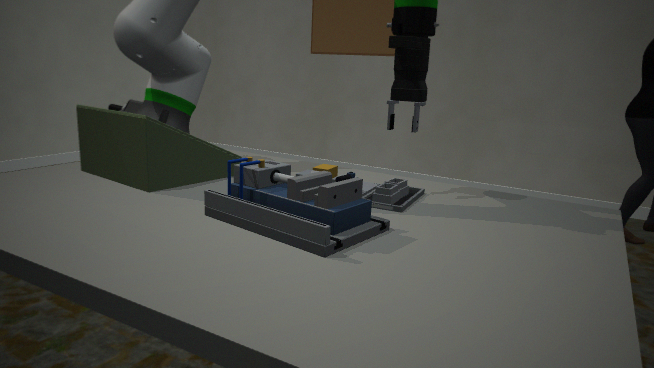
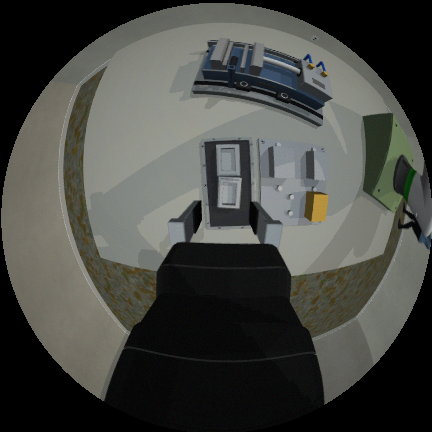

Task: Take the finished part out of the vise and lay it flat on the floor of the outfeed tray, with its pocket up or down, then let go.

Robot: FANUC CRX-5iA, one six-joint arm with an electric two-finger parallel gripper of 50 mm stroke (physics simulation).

Scene:
gripper: image 1; image 2
same spot on gripper: (image 1: 415,122) = (image 2: 190,204)

